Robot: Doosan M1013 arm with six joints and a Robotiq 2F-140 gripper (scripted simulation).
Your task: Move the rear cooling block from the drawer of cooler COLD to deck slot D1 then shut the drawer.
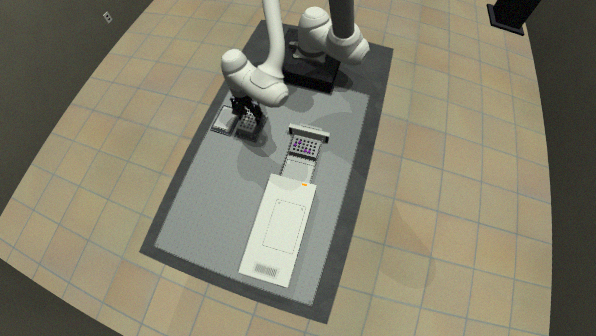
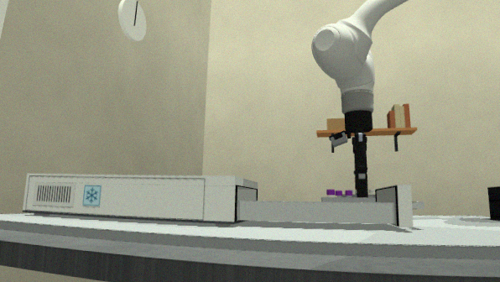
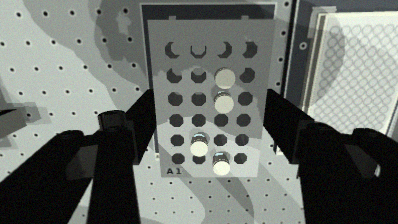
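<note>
The deck slot D1 lies 7 cm below my hand. Also, from my hand: cooler COLD (29 cm to the left, 29 cm ahead, 3 cm below); then grey cooling block (3 cm below); then drawer (30 cm to the left, 10 cm ahead, 4 cm below).
</note>
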